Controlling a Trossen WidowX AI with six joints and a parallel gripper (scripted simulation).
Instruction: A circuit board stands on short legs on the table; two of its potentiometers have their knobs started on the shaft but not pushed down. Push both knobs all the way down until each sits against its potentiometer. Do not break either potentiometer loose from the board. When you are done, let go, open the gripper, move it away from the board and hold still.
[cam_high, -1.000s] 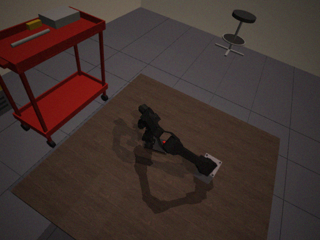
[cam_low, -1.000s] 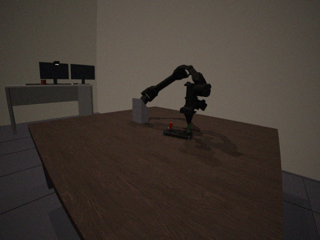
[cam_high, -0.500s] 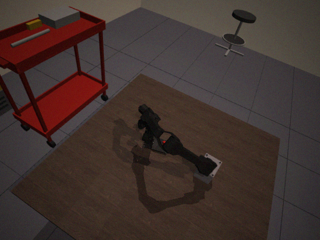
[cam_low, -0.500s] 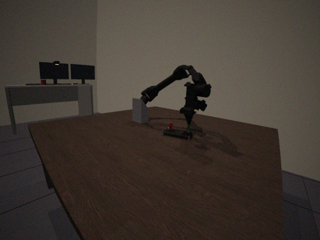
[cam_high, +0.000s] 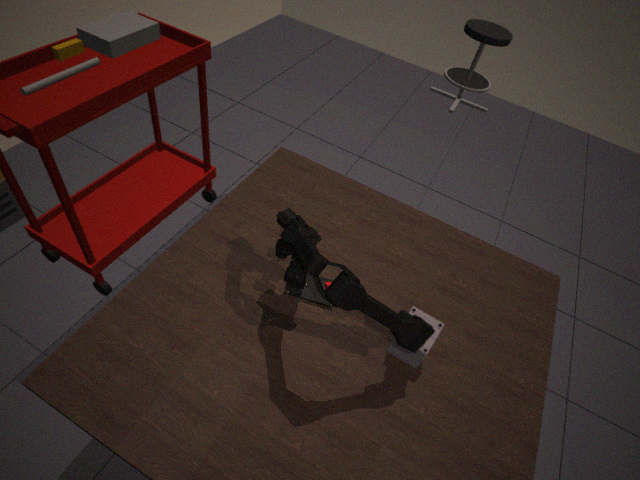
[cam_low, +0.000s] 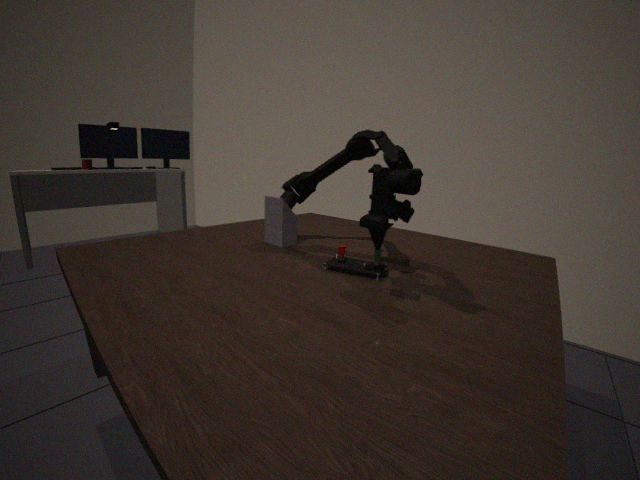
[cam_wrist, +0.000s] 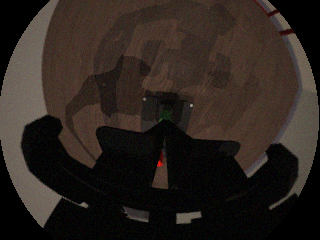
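Now: the green knob 10 mm below my gripper tip. From my gripper tip the other things lie so: red knob: 100 mm behind, 40 mm to the right, 20 mm below.
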